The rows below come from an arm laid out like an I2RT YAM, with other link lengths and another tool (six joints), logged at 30 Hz.
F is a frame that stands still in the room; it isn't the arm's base.
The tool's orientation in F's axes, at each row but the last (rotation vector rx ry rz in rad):
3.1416, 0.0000, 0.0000
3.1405, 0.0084, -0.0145
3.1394, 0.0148, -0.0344
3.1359, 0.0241, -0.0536
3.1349, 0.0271, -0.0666
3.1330, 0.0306, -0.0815
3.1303, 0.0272, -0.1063
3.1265, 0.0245, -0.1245
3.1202, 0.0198, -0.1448
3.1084, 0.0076, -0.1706
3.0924, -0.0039, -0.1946
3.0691, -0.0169, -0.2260
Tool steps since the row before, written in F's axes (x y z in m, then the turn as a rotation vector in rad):
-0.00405, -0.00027, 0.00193, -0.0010, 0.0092, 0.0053
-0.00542, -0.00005, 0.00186, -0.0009, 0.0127, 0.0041
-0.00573, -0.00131, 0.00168, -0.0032, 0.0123, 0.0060
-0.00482, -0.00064, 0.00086, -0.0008, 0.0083, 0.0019
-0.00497, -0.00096, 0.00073, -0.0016, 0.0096, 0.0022
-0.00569, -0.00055, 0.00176, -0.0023, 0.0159, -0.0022
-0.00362, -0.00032, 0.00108, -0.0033, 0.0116, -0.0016
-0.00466, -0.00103, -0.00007, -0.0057, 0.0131, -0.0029
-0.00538, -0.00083, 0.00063, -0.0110, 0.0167, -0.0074
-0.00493, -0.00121, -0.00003, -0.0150, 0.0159, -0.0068
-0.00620, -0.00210, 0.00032, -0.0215, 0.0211, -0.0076
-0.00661, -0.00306, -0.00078, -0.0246, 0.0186, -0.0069
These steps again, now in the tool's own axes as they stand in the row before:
-0.00405, 0.00027, -0.00193, -0.0010, -0.0092, -0.0053
-0.00544, 0.00002, -0.00181, -0.0009, -0.0127, -0.0041
-0.00578, 0.00126, -0.00155, -0.0032, -0.0123, -0.0060
-0.00486, 0.00057, -0.00069, -0.0007, -0.0083, -0.0019
-0.00501, 0.00088, -0.00051, -0.0015, -0.0096, -0.0022
-0.00578, 0.00045, -0.00146, -0.0019, -0.0160, 0.0022
-0.00369, 0.00027, -0.00083, -0.0030, -0.0117, 0.0017
-0.00465, 0.00095, 0.00045, -0.0053, -0.0132, 0.0032
-0.00542, 0.00077, -0.00011, -0.0101, -0.0170, 0.0081
-0.00490, 0.00118, 0.00060, -0.0141, -0.0162, 0.0079
-0.00618, 0.00211, 0.00055, -0.0205, -0.0214, 0.0093
-0.00638, 0.00304, 0.00193, -0.0236, -0.0189, 0.0092

